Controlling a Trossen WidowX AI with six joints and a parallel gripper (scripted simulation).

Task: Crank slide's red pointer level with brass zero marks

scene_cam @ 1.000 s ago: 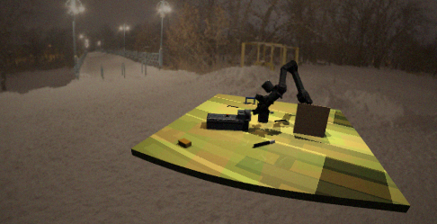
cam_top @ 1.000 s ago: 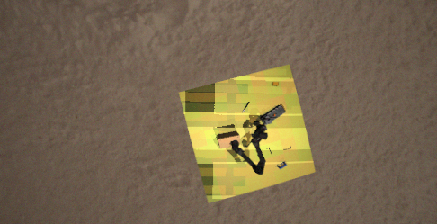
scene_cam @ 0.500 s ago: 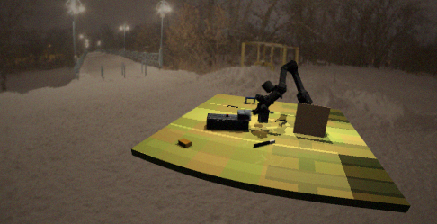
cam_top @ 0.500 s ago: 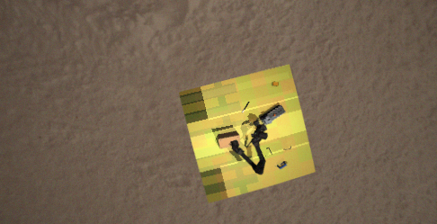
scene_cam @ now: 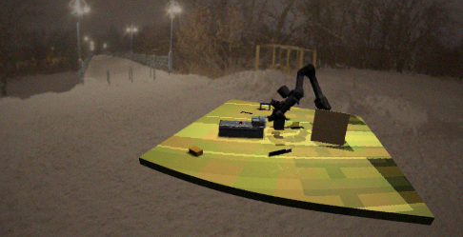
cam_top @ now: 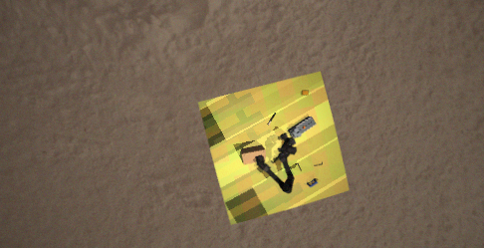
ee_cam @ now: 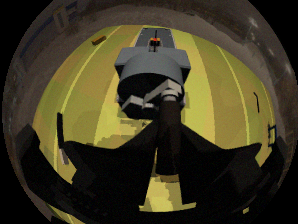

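The crank handle lies 20 mm behind my gripper tip and 20 mm above it. Round my gripper tip: black stick: 220 mm to the left, 100 mm behind, 80 mm below; then red pointer: 160 mm ahead, 50 mm to the left, 10 mm below; then grey block: 130 mm to the right, 70 mm behind, 50 mm below.
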